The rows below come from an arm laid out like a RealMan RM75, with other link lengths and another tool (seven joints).
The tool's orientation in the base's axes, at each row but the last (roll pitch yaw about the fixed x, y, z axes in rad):
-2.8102, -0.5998, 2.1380
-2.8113, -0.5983, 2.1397
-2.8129, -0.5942, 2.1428
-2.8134, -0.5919, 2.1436
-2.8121, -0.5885, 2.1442
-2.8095, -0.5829, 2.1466
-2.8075, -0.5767, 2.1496
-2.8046, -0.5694, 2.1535
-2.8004, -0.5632, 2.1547
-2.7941, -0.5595, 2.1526
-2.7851, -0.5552, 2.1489
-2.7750, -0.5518, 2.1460
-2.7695, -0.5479, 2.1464
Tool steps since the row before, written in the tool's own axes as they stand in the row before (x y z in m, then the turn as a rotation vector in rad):
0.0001, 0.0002, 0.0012, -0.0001, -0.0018, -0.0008
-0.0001, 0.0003, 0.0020, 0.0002, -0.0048, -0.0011
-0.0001, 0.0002, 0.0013, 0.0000, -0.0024, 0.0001
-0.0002, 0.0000, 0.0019, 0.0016, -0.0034, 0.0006
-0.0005, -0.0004, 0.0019, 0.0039, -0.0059, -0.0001
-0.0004, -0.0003, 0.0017, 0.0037, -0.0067, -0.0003
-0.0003, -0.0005, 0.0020, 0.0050, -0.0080, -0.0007
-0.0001, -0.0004, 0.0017, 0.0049, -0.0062, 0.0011
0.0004, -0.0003, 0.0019, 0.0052, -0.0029, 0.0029
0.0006, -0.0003, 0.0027, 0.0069, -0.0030, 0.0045
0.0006, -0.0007, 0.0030, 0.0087, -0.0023, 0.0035
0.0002, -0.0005, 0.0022, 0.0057, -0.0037, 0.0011
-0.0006, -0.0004, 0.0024, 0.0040, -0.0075, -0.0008
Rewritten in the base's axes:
-0.0006, 0.0005, -0.0009, -0.0008, -0.0015, 0.0011
-0.0009, 0.0007, -0.0017, -0.0028, -0.0033, 0.0023
-0.0005, 0.0004, -0.0011, -0.0017, -0.0016, 0.0006
-0.0010, 0.0004, -0.0016, -0.0034, -0.0010, 0.0013
-0.0011, -0.0001, -0.0017, -0.0058, -0.0012, 0.0038
-0.0010, 0.0000, -0.0015, -0.0062, -0.0019, 0.0041
-0.0013, 0.0000, -0.0016, -0.0074, -0.0020, 0.0055
-0.0012, 0.0001, -0.0013, -0.0072, -0.0004, 0.0035
-0.0015, 0.0005, -0.0012, -0.0060, 0.0024, 0.0013
-0.0020, 0.0008, -0.0017, -0.0078, 0.0039, 0.0009
-0.0024, 0.0006, -0.0019, -0.0076, 0.0054, 0.0025
-0.0017, 0.0003, -0.0015, -0.0058, 0.0018, 0.0032
-0.0014, -0.0002, -0.0021, -0.0065, -0.0023, 0.0050

